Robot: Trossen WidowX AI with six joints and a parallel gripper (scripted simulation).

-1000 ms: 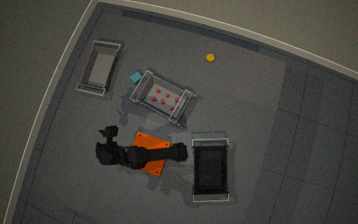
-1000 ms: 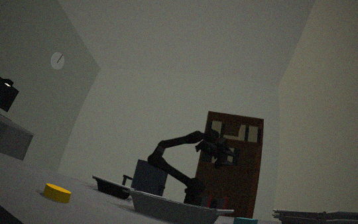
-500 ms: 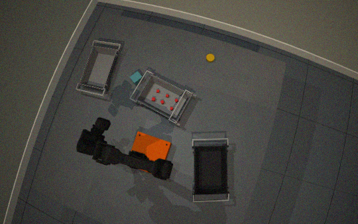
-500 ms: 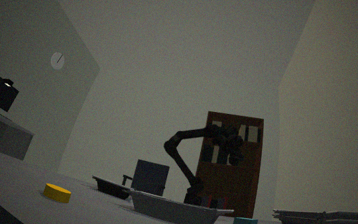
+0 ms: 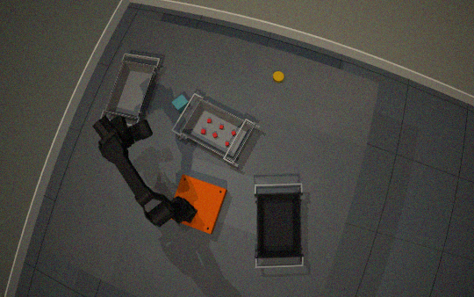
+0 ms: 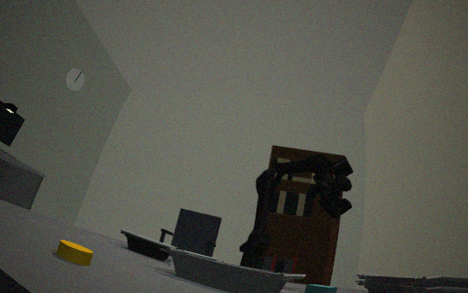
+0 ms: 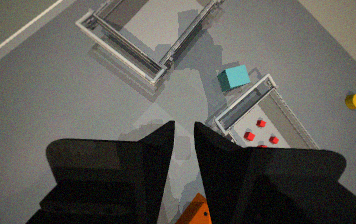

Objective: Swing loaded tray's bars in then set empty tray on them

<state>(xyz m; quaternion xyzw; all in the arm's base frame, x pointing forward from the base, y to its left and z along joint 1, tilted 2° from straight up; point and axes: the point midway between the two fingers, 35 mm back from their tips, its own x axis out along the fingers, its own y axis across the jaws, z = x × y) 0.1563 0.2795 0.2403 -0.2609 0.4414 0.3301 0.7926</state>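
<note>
My gripper tip is now 23 cm short of the teal cube, 1 cm to the left of it and 23 cm above it. Also, from my gripper tip: yellow disc 56 cm ahead, 33 cm to the right, 24 cm below; dark tray 3 cm behind, 65 cm to the right, 20 cm below; red block 17 cm ahead, 29 cm to the right, 24 cm below.
</note>
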